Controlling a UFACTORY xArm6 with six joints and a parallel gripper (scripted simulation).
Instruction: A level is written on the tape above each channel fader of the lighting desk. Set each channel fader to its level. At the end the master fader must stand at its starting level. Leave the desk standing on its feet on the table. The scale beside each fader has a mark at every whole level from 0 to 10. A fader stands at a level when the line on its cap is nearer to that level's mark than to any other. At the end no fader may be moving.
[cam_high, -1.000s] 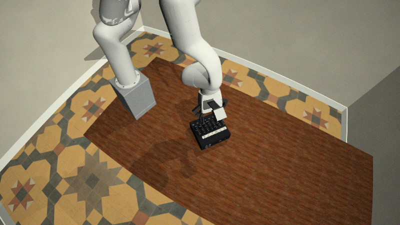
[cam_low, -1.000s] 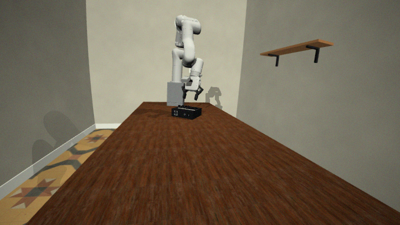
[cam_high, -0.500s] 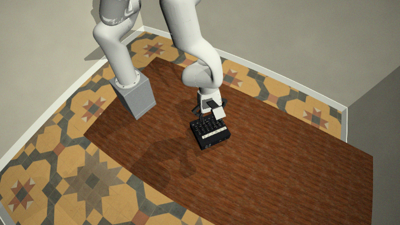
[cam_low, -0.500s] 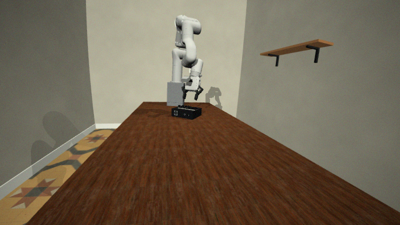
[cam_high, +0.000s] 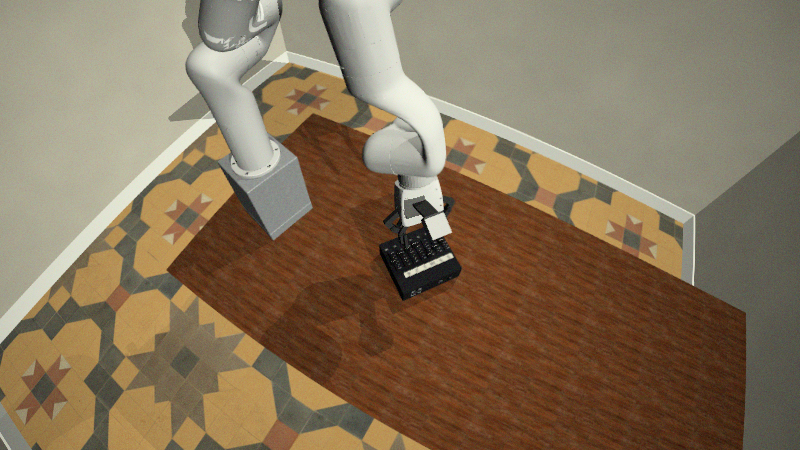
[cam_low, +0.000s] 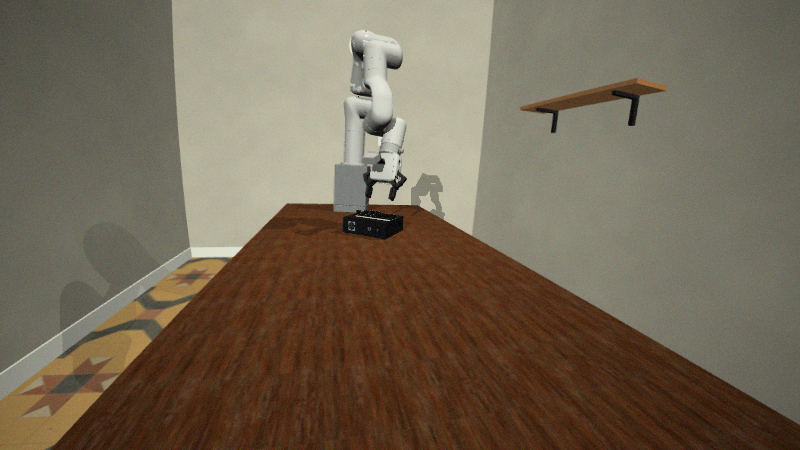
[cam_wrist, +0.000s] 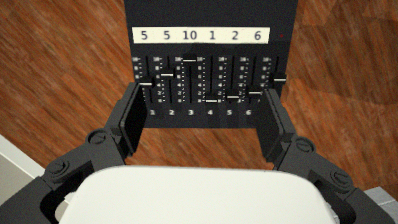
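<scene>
The channel 3 fader cap lies 6 cm below my hand and 3 cm ahead of it. The rest, counted from my hand: channel 2 fader cap (6 cm below, 3 cm ahead, 2 cm to the left); then channel 4 cap (6 cm below, 2 cm behind); then channel 5 cap (6 cm below, 2 cm to the right, 2 cm behind).
</scene>
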